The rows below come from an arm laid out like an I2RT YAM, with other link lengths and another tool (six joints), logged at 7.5 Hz.
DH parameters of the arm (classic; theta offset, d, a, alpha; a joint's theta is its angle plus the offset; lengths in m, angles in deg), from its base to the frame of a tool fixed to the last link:
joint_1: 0 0.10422 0.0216 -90
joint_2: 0 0 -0.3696 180
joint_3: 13.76 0 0.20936 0
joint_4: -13.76 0.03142 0.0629 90
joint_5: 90 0.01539 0 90
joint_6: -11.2 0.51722 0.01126 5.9
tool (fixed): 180 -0.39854 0 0
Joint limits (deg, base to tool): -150..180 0..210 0..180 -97..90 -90..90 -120..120
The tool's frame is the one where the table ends.
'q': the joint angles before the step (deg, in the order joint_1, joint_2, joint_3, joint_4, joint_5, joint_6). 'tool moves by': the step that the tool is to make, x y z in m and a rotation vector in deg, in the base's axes. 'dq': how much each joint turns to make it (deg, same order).
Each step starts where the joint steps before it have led.
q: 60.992 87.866 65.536 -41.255 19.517 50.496
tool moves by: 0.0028 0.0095 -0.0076 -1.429 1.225 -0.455
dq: 0.345 2.665 0.815 -0.307 -0.004 0.942
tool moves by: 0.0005 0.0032 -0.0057 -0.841 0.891 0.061
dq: 0.059 1.218 -0.147 0.147 -0.348 0.159
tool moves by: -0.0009 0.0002 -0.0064 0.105 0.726 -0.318
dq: -0.129 0.354 -1.311 1.258 -0.560 0.466
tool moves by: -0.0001 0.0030 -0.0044 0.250 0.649 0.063
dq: 0.001 0.609 -0.503 0.951 -0.660 0.218
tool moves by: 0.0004 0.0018 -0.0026 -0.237 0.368 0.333
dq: -0.001 0.535 -0.096 0.320 -0.320 -0.241
